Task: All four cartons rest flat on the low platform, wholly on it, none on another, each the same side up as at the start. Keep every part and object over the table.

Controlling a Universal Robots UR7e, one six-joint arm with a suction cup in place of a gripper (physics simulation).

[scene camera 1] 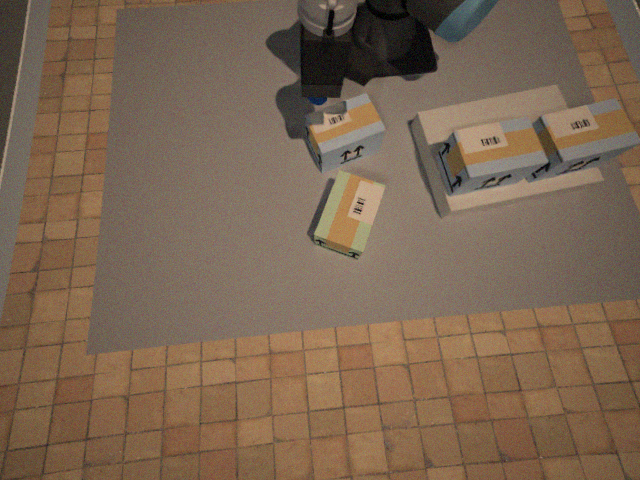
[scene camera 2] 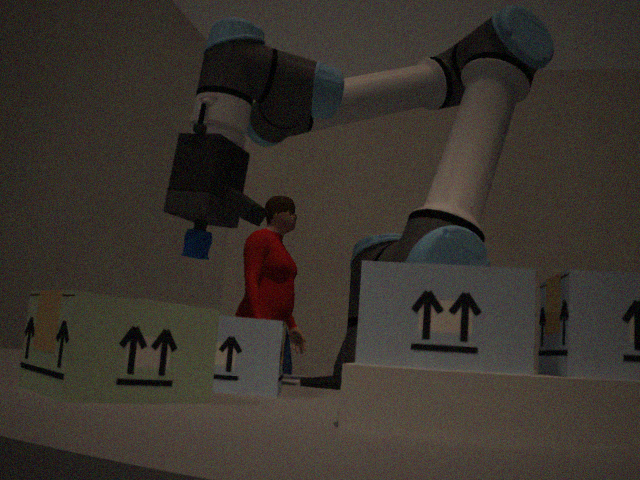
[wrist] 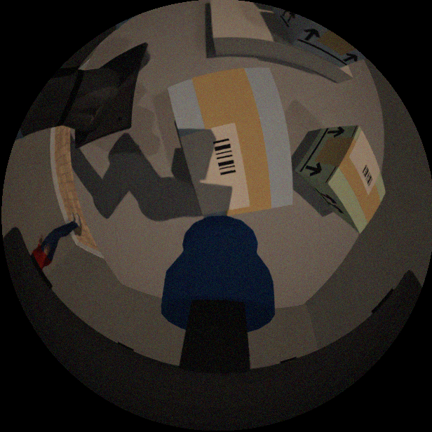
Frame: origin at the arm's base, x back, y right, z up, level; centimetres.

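Where they show: end effector, tool point: (scene camera 2: 195, 257); arm's base, origin of the base link: (scene camera 1: 383, 36).
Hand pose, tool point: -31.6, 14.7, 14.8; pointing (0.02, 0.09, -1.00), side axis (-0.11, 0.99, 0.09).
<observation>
Each offset is from my tool point to the centre of the thing, as dx, dy, dz. Level surfaces: height alone.
My suction cup (scene camera 1: 316, 100) (scene camera 2: 196, 244) (wrist: 220, 240) is off and bare. It hangs in the air near the label end of a blue carton {+0.3, -5.5, -11.6} (scene camera 1: 354, 126) (scene camera 2: 253, 356) (wrist: 257, 150), which stands on the table, arrows up. A green carton {-18.7, -7.4, -11.6} (scene camera 1: 341, 211) (scene camera 2: 139, 351) (wrist: 357, 175) stands on the table beside it, arrows up. The low platform {-0.7, -40.3, -13.4} (scene camera 1: 496, 105) (scene camera 2: 465, 408) (wrist: 240, 25) bears two blue cartons, arrows up. The left one {-6.9, -33.4, -6.8} (scene camera 1: 498, 149) (scene camera 2: 449, 315) rests flat on it. The right one {-2.7, -49.5, -6.8} (scene camera 1: 589, 129) (scene camera 2: 599, 320) appears to reach past its right edge in scene camera 1.
The arm's dark base (scene camera 1: 392, 46) stands behind the loose blue carton. The grey table {dz -15.8} (scene camera 1: 206, 206) borders a tiled floor (scene camera 1: 310, 403). A person in red (scene camera 2: 268, 273) (wrist: 42, 257) stands in the background. A narrow gap separates the two platform cartons.
</observation>
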